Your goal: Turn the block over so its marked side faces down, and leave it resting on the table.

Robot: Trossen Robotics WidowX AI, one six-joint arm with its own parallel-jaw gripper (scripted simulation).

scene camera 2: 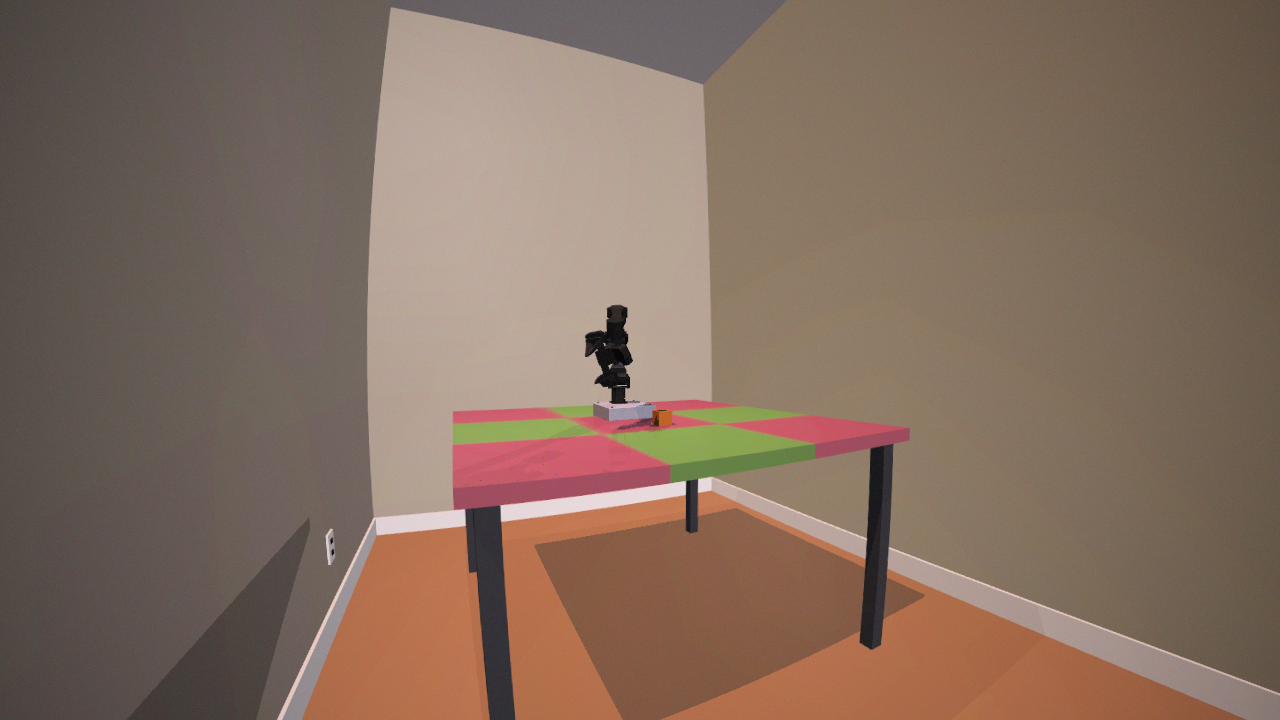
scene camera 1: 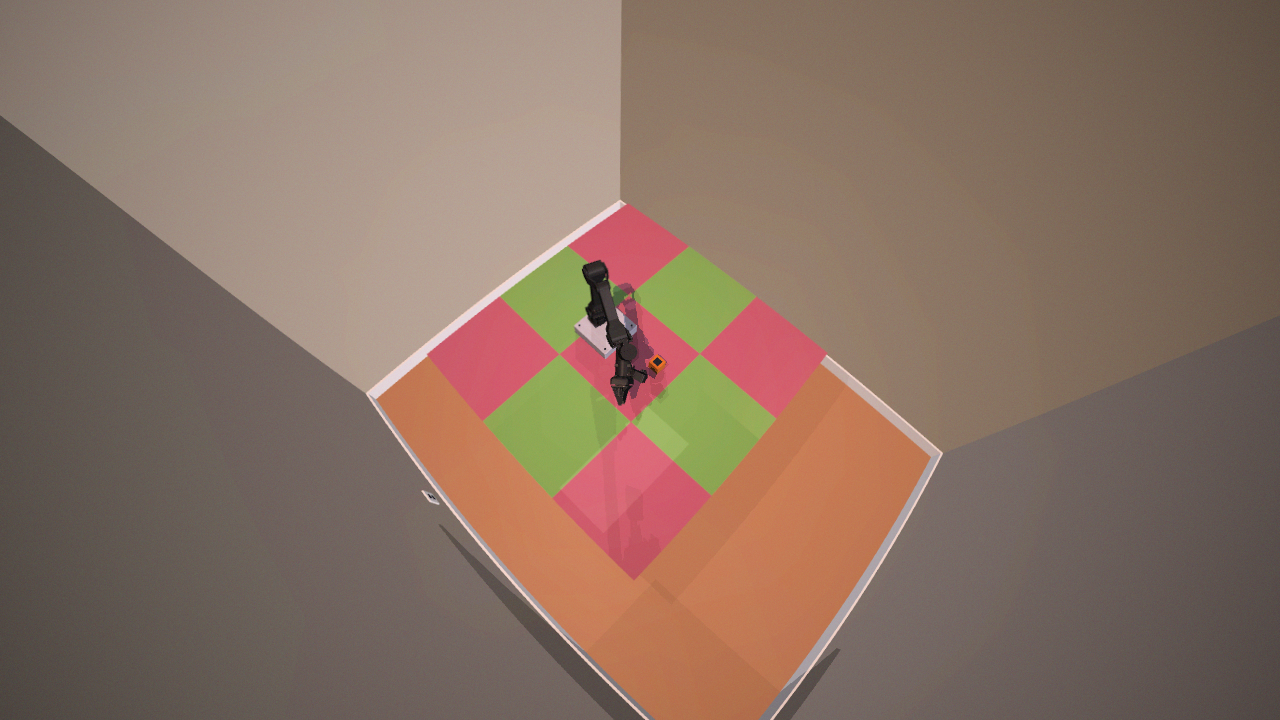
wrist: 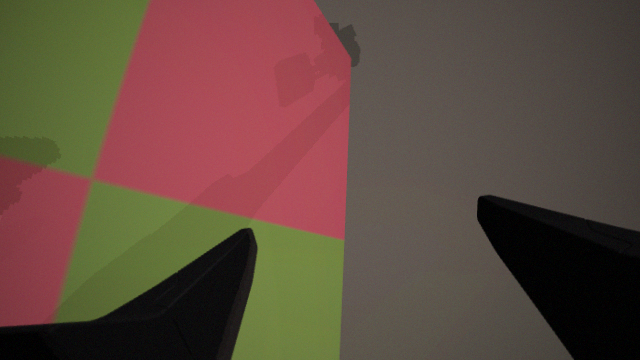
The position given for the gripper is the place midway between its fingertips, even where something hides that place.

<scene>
The gripper point(scene camera 2: 591, 370) is open and holds nothing.
The gripper is seen too in scene camera 1 point(scene camera 1: 621, 404) and in the wrist view point(wrist: 363, 223).
</scene>
